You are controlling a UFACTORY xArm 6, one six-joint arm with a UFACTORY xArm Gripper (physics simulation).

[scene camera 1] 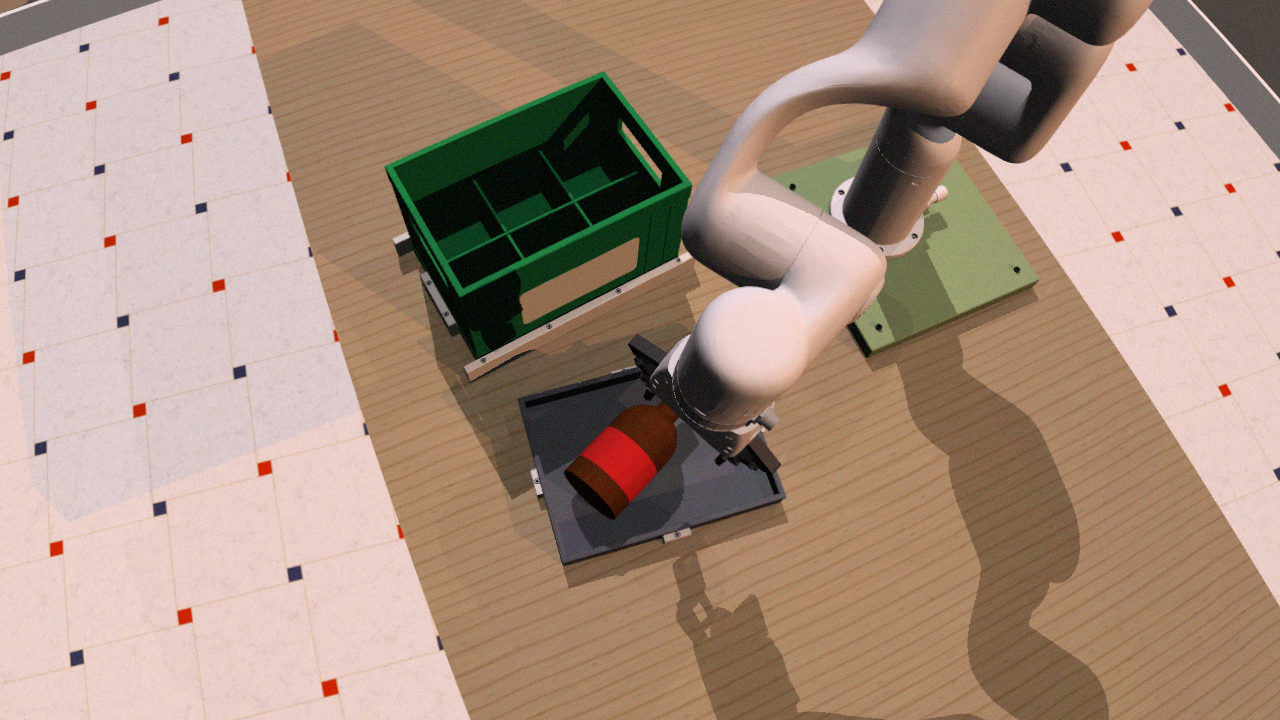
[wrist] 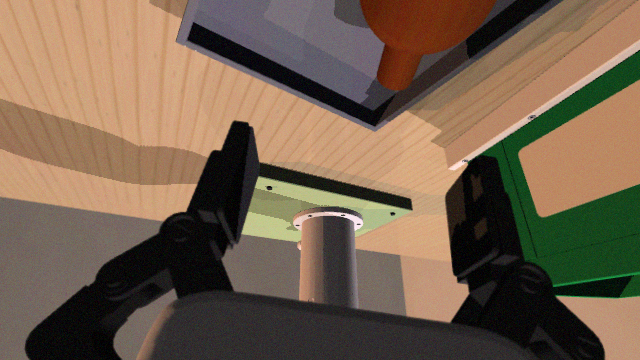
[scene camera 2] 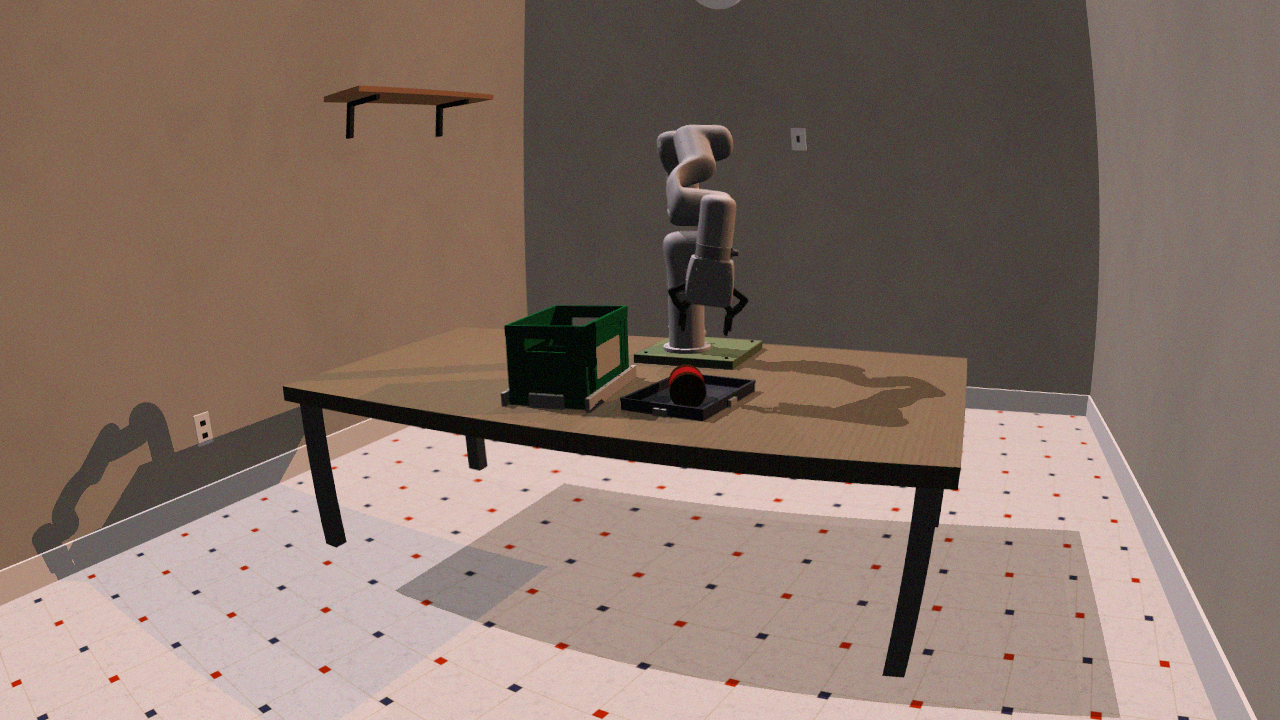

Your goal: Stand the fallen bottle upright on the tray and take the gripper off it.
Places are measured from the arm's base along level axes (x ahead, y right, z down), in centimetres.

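Pixels of known places: gripper, fingertip midpoint: [wrist: 357, 159] [scene camera 2: 704, 331]; arm's base, origin of the base link: [scene camera 1: 875, 218] [wrist: 328, 219] [scene camera 2: 687, 348].
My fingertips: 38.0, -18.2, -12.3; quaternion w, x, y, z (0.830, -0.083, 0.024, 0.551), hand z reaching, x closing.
Observation:
Ahead of a thing's pixels: the offset from my fingertips to its middle, as dx, dy, dz.
The brown bottle {+3.7, +2.8, +10.3} [scene camera 1: 622, 461] [scene camera 2: 686, 386] [wrist: 425, 25] with a red label lies on its side on the dark grey tray {+2.4, +2.3, +13.3} [scene camera 1: 716, 501] [scene camera 2: 726, 397] [wrist: 300, 45]. Its base faces scene camera 2, and its neck points toward the robot-side tray corner near the crate. My gripper [scene camera 1: 684, 428] [scene camera 2: 706, 329] [wrist: 357, 159] is open, with nothing between its fingers. It hangs above the tray's robot side, higher than the bottle and apart from it. In the scene camera 1 view it hides part of the neck; in the wrist view the bottle's lower body is out of frame.
A green divided crate {+3.2, +30.6, +5.8} [scene camera 1: 662, 219] [scene camera 2: 528, 367] [wrist: 575, 240] stands beside the tray, with a pale rail {+2.2, +20.8, +13.0} [scene camera 1: 581, 311] along its tray-facing side. The robot's green base plate [scene camera 1: 975, 259] [scene camera 2: 742, 351] lies behind the tray. A wall shelf [scene camera 2: 407, 94] hangs at the left in scene camera 2.

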